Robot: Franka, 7 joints.
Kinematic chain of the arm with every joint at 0, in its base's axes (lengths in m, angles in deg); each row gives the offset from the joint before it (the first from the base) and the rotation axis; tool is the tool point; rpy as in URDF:
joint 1: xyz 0 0 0.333 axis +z
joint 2: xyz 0 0 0 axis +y
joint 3: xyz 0 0 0.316 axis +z
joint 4: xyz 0.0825 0 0 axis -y
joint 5: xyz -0.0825 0 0.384 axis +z
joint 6: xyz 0 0 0 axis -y
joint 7: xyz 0.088 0 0 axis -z
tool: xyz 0 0 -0.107 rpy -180 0 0
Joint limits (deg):
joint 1: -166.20..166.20
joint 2: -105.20..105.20
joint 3: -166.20..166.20
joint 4: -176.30..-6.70
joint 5: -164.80..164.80
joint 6: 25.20..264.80
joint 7: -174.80..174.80
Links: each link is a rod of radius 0.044 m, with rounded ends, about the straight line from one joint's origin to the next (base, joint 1, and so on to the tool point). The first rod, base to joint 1, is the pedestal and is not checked.
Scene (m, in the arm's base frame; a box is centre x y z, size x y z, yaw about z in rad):
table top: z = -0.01
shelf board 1: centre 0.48 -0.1 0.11 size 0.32 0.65 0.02 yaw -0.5
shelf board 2: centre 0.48 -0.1 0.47 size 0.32 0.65 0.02 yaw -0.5
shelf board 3: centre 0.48 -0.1 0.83 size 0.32 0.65 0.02 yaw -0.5
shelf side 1: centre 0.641 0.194 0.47 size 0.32 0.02 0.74 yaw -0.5
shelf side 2: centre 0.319 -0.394 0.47 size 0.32 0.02 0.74 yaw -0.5
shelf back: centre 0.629 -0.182 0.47 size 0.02 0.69 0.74 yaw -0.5
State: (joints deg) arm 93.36 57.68 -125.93 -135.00 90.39 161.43 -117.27
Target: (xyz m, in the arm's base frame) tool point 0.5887 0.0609 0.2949
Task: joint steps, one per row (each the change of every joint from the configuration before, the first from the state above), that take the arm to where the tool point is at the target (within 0.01 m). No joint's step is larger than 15 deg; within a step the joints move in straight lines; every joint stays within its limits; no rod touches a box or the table.
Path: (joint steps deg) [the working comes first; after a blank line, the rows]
Joints at the target: 81.02 72.38 -79.88 -119.27 89.38 148.66 -117.27
Straight joint move there: touches shelf board 2.

1: 12.57 7.86 2.40 3.21 -3.63 -1.56 -0.52
2: 12.56 7.87 2.40 3.21 -3.64 -1.56 -0.51
3: 12.57 7.86 2.40 3.21 -3.63 -1.56 -0.52
4: 5.55 -3.06 13.33 -10.92 6.43 4.46 0.52
5: 5.55 -3.07 13.32 -10.92 6.44 4.46 0.51
6: 5.55 -3.06 13.32 -10.92 6.43 4.46 0.52
7: -13.34 0.06 -0.22 7.77 -1.88 -4.29 0.00
8: -13.33 0.06 -0.22 7.77 -1.88 -4.29 0.00
9: -13.34 0.06 -0.23 7.77 -1.88 -4.30 0.00
10: -13.34 0.06 -0.22 7.78 -1.89 -4.29 0.00
11: -13.34 0.06 -0.23 7.77 -1.88 -4.30 0.00

